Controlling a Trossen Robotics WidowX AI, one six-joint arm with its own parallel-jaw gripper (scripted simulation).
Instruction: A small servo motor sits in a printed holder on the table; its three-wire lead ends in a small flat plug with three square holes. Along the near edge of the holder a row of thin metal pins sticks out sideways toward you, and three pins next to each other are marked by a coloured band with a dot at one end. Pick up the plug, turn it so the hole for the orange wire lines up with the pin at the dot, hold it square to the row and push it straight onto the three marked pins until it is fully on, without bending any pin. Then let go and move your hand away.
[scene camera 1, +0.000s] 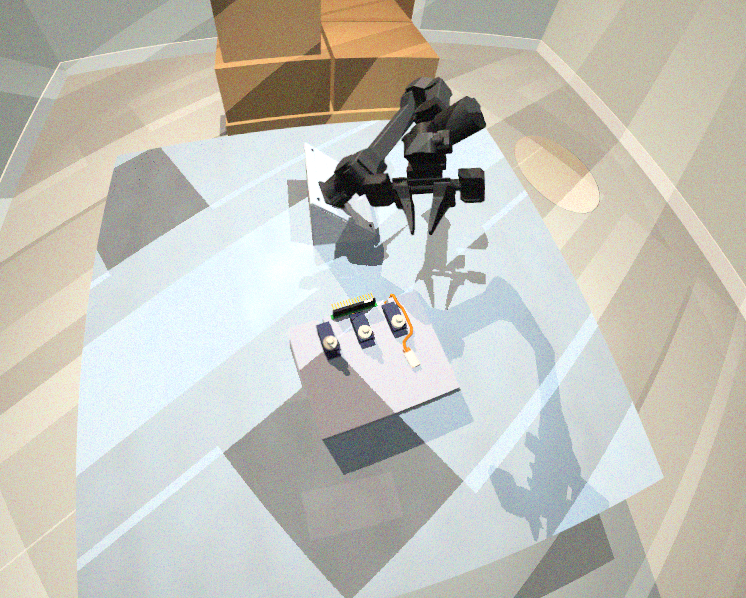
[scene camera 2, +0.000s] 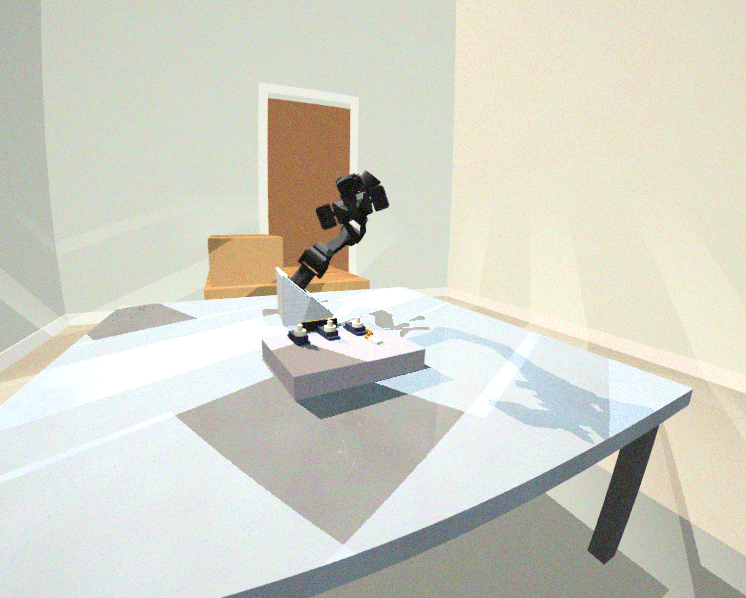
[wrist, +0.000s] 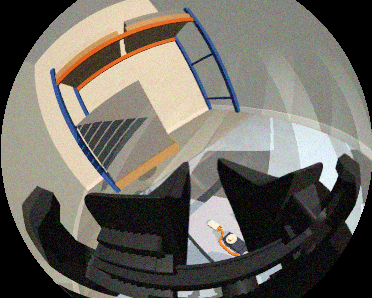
I see my gripper (scene camera 1: 421, 233) and a pale printed holder (scene camera 1: 362, 386).
My gripper also shows in scene camera 2 (scene camera 2: 353, 210) and in the wrist view (wrist: 203, 165). The pale printed holder also shows in scene camera 2 (scene camera 2: 305, 371) and in the wrist view (wrist: 217, 208).
